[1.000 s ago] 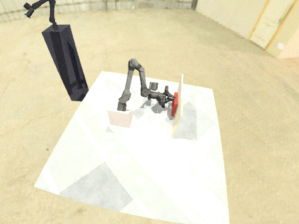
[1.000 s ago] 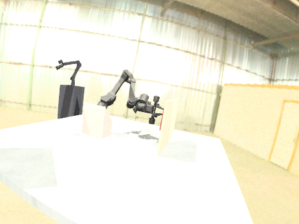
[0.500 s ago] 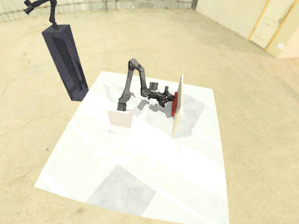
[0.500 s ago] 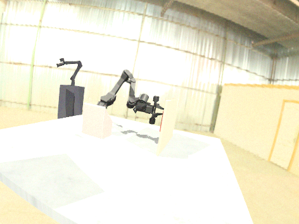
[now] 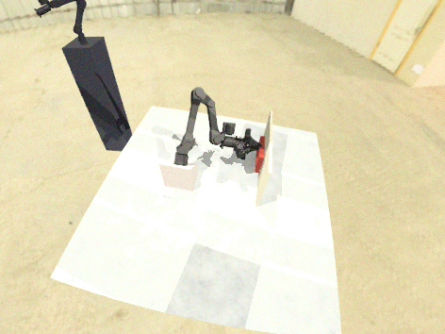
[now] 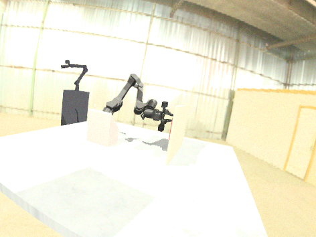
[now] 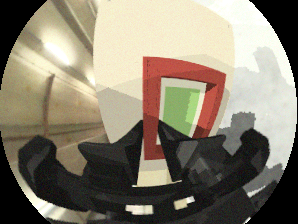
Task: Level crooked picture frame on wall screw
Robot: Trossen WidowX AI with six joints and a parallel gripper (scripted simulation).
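My gripper tip is 10 mm short of the picture frame and 50 mm above it. From my gripper tip the other things lie so: wall panel 20 mm ahead, 10 mm to the right, 60 mm below.
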